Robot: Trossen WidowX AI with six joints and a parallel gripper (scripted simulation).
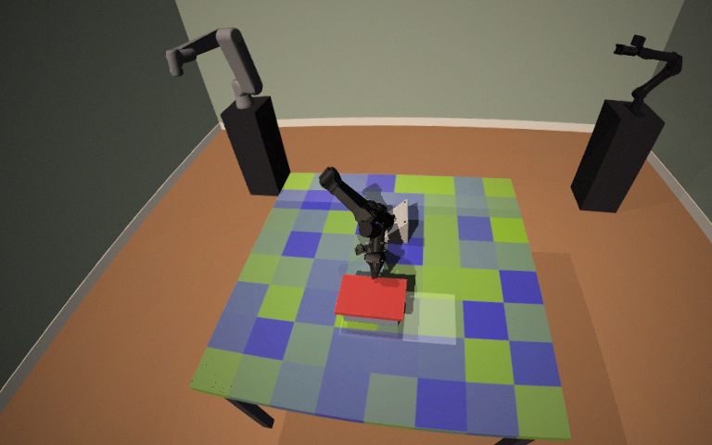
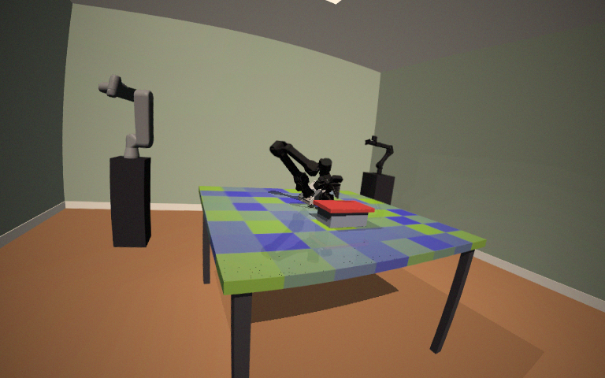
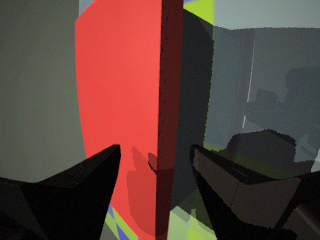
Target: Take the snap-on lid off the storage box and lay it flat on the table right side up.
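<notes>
Right now my gripper tip is 80 mm short of the red lid. Round my gripper tip: grey storage box (80 mm ahead, 40 mm below).
</notes>
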